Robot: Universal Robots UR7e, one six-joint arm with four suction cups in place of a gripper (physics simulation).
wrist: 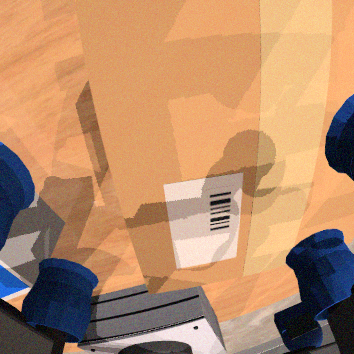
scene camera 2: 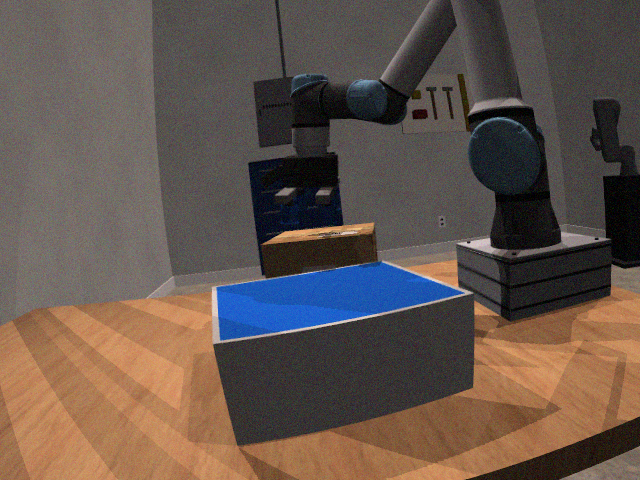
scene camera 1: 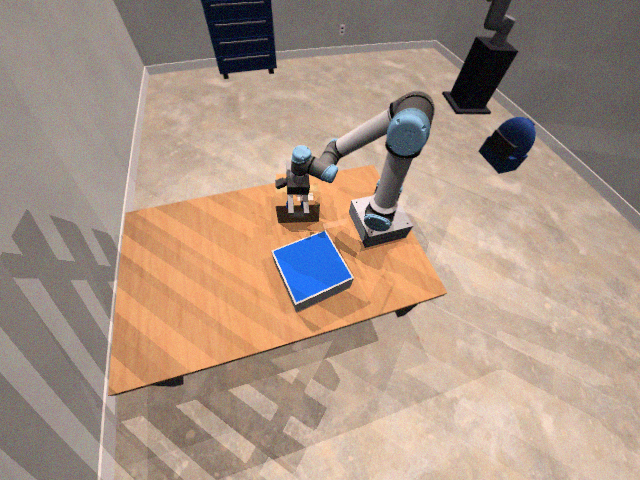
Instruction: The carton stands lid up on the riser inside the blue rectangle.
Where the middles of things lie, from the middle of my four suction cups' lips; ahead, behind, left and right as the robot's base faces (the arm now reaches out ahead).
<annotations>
The brown carton [scene camera 2: 293, 252] is 13 cm below my suction cup, 8 cm to the right of it and 1 cm behind it. From my suction cup the other things lie so: grey riser [wrist: 37, 227] 35 cm to the left, 15 cm below, 5 cm behind.
</annotations>
